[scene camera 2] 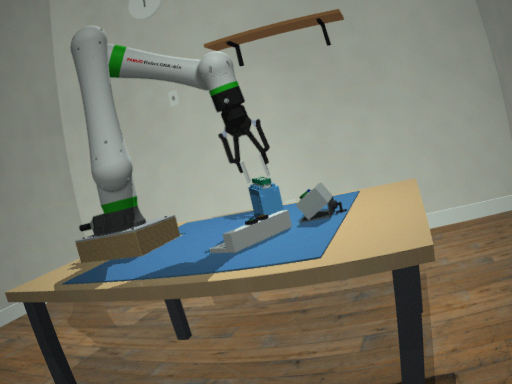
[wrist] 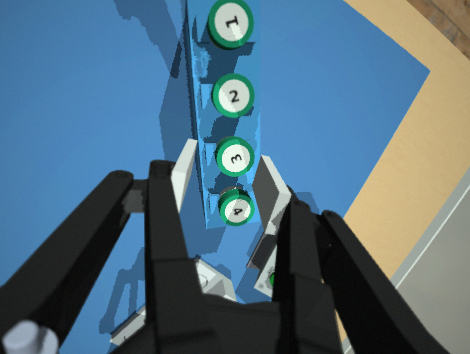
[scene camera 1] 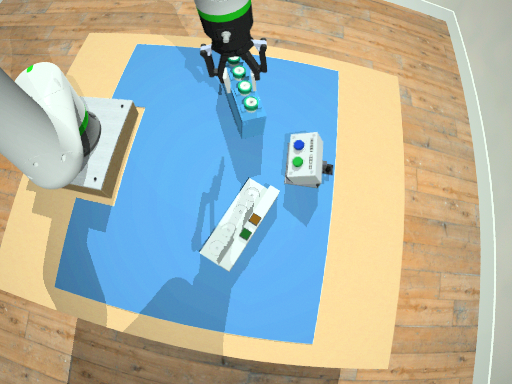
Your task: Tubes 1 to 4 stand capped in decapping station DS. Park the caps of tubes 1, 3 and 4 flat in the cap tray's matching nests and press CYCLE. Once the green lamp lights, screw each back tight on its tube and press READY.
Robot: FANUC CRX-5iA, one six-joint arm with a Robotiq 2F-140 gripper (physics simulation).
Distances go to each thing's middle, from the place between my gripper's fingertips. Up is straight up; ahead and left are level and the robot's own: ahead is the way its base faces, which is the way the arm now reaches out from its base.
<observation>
The grey button box [scene camera 1: 310, 173] is 200 mm ahead of my hand, 140 mm to the right of it and 80 mm below it.
</observation>
